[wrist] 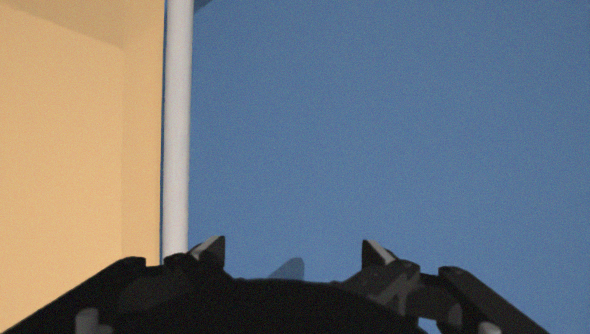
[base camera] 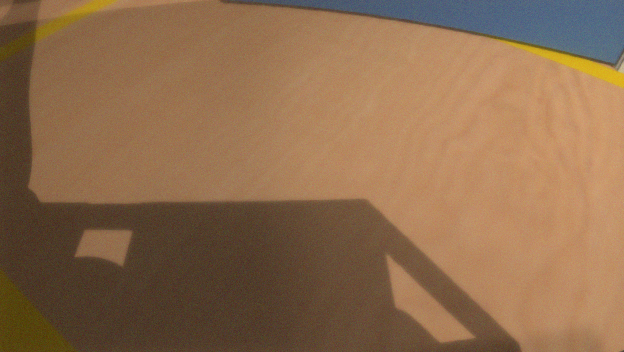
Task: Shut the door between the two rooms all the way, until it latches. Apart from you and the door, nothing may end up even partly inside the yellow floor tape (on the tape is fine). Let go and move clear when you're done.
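Frame: origin at the arm's base, x ahead, y left, z up, level; centimetres.
Seen in the pictures: gripper, fingertip midpoint: (wrist: 293, 253).
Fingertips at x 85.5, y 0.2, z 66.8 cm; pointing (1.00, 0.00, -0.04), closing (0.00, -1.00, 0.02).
A point is followed by its place in that frame.
The blue door (base camera: 450, 15) @(z -36.0, x 84.5, y -33.8 cm) (wrist: 390, 125) @(z 75.7, x 91.5, y -7.5 cm) fills most of the wrist view. In the base view its bottom edge slants across the top right. The left part of that edge stands on the near side of the tape line, so the door is ajar. A light grey vertical handle bar (wrist: 177, 125) @(z 74.8, x 89.0, y 9.5 cm) runs along the door's left edge in the wrist view; its lower end is hidden behind the left finger. My gripper (wrist: 293, 253) @(z 66.8, x 85.5, y 0.2 cm) is open and empty in front of the door face, to the right of the bar. A small gripper shadow falls on the door. I cannot tell whether a finger touches it.
Yellow floor tape (base camera: 575, 61) @(z -39.6, x 75.2, y -62.2 cm) runs past the door's bottom right corner. More tape shows at the upper left and lower left of the base view. My dark shadow lies on the wood floor (base camera: 300, 125) @(z -39.7, x 52.1, y -1.3 cm). A tan wall (wrist: 65, 150) @(z 71.8, x 154.2, y 82.8 cm) shows beyond the door's left edge in the wrist view.
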